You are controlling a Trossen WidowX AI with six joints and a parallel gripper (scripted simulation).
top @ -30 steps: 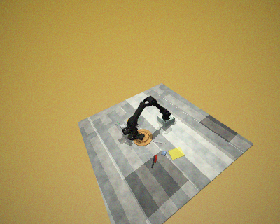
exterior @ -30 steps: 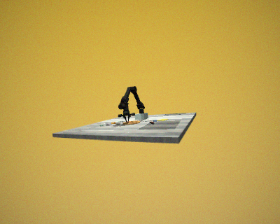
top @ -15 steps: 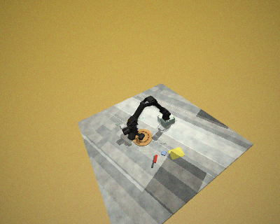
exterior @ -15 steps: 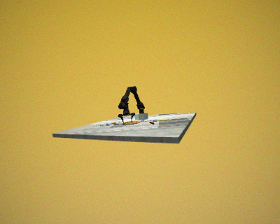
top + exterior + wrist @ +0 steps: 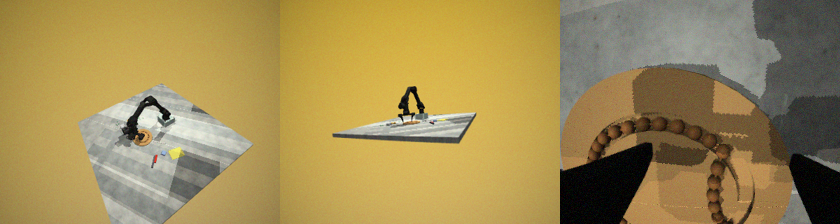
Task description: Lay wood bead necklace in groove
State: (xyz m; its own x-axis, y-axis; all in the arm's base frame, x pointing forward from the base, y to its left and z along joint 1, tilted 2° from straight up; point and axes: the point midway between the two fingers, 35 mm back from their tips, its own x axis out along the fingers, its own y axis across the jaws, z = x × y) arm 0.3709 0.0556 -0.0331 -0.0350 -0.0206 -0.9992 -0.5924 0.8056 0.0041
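My gripper tip is 6 cm past the round bead board and 1 cm above it. The rest, counted from my gripper tip: thin grey stick (19 cm behind, 13 cm to the left, 2 cm below); then red-handled tool (6 cm behind, 27 cm to the left, 2 cm below); then grey piece (8 cm ahead, 22 cm to the right, 1 cm below).
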